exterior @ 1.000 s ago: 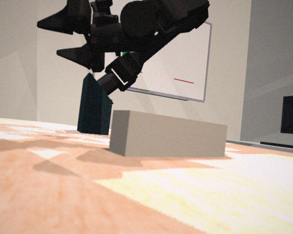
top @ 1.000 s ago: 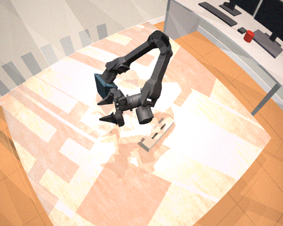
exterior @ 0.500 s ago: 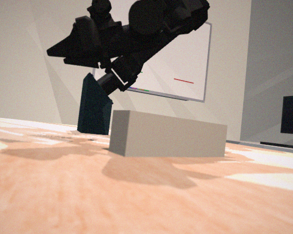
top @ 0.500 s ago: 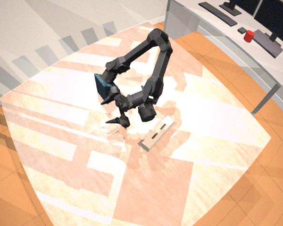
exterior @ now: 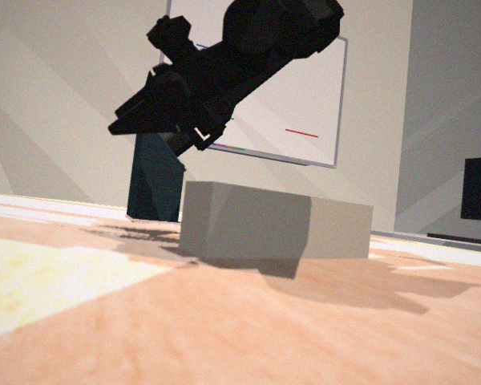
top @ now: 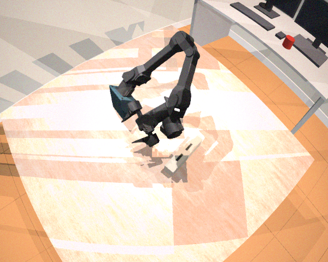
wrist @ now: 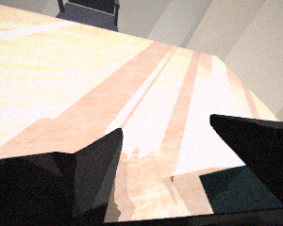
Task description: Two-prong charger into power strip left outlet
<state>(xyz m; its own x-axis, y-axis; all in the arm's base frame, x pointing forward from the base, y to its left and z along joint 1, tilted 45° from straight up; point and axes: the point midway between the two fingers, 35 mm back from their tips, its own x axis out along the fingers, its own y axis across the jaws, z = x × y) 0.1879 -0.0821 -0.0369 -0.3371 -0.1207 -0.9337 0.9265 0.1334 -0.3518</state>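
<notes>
The two-prong charger is 18 cm to the left of my gripper tip, 11 cm below it and 6 cm ahead of it.
</notes>
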